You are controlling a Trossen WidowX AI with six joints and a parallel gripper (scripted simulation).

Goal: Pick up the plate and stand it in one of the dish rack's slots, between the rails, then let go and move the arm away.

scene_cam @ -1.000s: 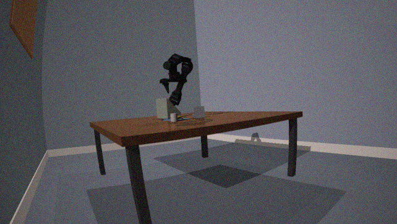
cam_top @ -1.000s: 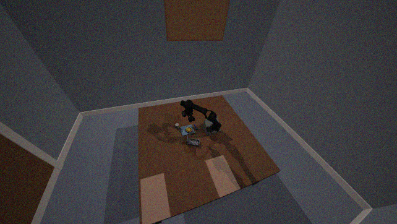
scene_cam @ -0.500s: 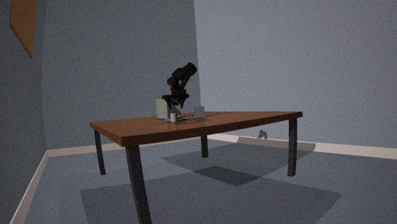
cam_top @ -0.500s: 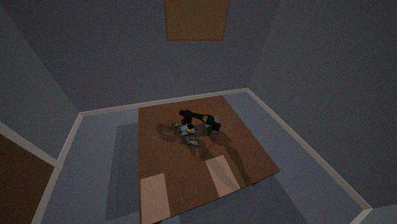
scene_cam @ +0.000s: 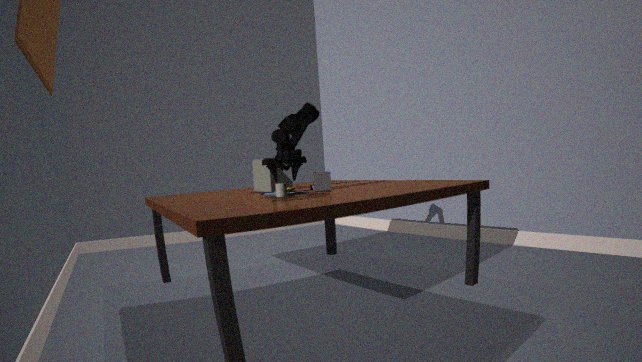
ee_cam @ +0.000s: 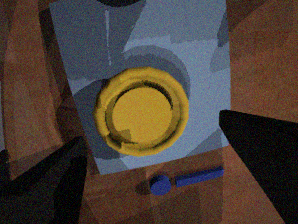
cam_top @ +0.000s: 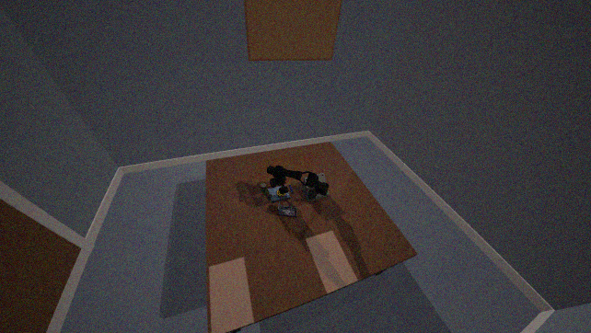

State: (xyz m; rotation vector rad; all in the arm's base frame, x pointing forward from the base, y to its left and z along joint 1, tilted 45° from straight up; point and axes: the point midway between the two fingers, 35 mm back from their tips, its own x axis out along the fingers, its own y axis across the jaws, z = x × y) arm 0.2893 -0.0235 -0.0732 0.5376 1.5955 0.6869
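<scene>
The yellow plate lies 30 mm below my gripper tip. Round my gripper tip: blue mat (10 mm ahead, 10 mm to the right, 50 mm below); then small pale cup (120 mm ahead, 80 mm to the right, 30 mm below); then blue utensil (90 mm behind, 30 mm to the right, 50 mm below).
</scene>
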